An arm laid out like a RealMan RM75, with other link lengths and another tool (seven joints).
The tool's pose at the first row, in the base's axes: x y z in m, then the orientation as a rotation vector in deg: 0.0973 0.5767 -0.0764 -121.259 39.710 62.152
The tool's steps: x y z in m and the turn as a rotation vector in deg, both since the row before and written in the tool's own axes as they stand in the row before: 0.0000 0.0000 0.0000 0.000 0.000 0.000; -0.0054 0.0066 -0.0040 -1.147 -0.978 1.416; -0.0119 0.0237 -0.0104 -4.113 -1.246 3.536; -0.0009 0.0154 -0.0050 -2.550 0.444 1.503; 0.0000 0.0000 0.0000 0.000 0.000 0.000; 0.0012 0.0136 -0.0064 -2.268 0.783 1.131; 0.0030 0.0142 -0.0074 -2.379 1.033 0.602; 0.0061 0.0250 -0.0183 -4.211 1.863 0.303; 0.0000 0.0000 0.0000 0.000 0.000 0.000; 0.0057 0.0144 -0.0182 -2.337 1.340 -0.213; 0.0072 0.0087 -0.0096 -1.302 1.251 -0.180; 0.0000 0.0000 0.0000 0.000 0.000 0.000; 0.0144 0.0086 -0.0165 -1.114 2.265 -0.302
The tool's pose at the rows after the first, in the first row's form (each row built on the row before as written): 0.0973 0.5767 -0.0764 -121.259 39.710 62.152; 0.0919 0.5703 -0.0721 -121.362 40.379 64.527; 0.0749 0.5490 -0.0640 -123.392 42.065 70.056; 0.0668 0.5350 -0.0640 -125.608 42.818 71.960; 0.0668 0.5350 -0.0640 -125.608 42.818 71.960; 0.0620 0.5207 -0.0642 -127.904 43.393 73.166; 0.0586 0.5048 -0.0650 -130.548 43.357 73.933; 0.0571 0.4733 -0.0636 -135.344 42.300 74.872; 0.0571 0.4733 -0.0636 -135.344 42.300 74.872; 0.0634 0.4506 -0.0597 -138.289 41.271 74.871; 0.0685 0.4367 -0.0608 -140.346 40.734 74.263; 0.0685 0.4367 -0.0608 -140.346 40.734 74.263; 0.0821 0.4177 -0.0637 -143.077 40.362 72.294
